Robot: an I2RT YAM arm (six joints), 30 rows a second.
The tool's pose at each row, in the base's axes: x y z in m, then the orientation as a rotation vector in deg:
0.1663, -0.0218, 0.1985, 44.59, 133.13, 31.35
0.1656, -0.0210, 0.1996, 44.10, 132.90, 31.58
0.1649, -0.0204, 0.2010, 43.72, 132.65, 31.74
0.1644, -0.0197, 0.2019, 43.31, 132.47, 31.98
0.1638, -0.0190, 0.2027, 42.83, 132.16, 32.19
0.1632, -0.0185, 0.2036, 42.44, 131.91, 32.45
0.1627, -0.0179, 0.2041, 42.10, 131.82, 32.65
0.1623, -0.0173, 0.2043, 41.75, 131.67, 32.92
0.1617, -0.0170, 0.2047, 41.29, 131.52, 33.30
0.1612, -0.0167, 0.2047, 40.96, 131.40, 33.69
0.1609, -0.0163, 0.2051, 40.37, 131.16, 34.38
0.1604, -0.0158, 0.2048, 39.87, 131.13, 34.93
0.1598, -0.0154, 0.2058, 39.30, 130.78, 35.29
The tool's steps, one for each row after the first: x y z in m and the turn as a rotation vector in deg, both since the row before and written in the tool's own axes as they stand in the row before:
0.0005, 0.0009, -0.0011, -0.38, -0.15, -0.27
0.0002, 0.0009, -0.0014, -0.31, -0.18, -0.21
0.0004, 0.0008, -0.0008, -0.34, -0.09, -0.22
0.0005, 0.0007, -0.0008, -0.39, -0.22, -0.27
0.0003, 0.0007, -0.0009, -0.38, -0.14, -0.19
0.0005, 0.0006, -0.0006, -0.26, -0.02, -0.18
0.0005, 0.0004, -0.0003, -0.33, -0.05, -0.17
0.0004, 0.0002, -0.0006, -0.43, -0.01, -0.21
0.0005, 0.0001, -0.0003, -0.39, 0.03, -0.12
0.0003, 0.0004, -0.0004, -0.70, 0.03, -0.21
0.0008, 0.0000, 0.0000, -0.51, 0.17, -0.20
0.0002, 0.0007, -0.0010, -0.53, -0.19, -0.29

